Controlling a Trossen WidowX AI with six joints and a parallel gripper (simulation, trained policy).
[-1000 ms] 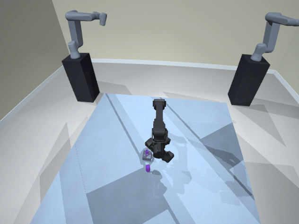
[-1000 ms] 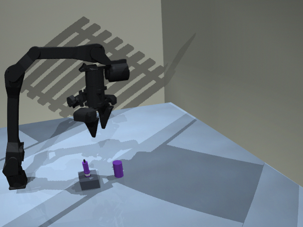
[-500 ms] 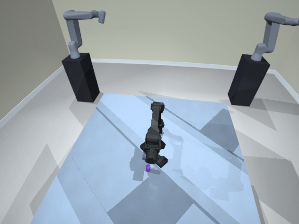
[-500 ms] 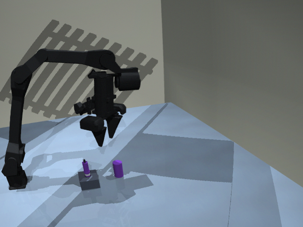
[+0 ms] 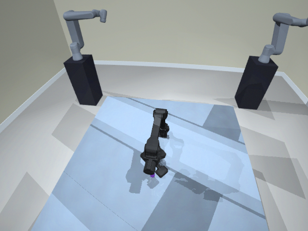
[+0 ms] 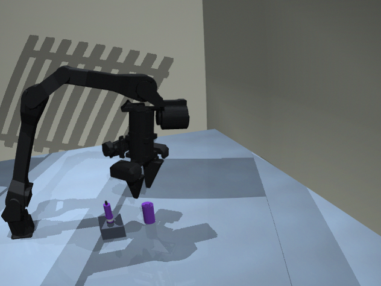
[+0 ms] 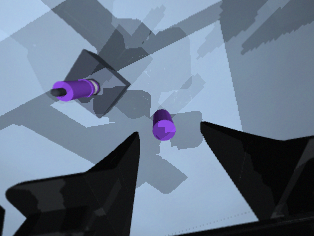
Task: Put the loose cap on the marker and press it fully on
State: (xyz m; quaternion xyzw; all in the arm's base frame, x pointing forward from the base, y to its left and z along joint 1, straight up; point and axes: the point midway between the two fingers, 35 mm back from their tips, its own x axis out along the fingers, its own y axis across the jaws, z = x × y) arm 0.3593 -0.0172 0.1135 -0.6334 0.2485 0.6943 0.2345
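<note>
The purple cap lies 10 mm ahead of my gripper tip, 10 mm to the right of it and 50 mm below it. From my gripper tip the other things lie so: purple marker (90 mm behind, 30 mm to the right, 10 mm below); grey holder block (90 mm behind, 30 mm to the right, 60 mm below).
</note>
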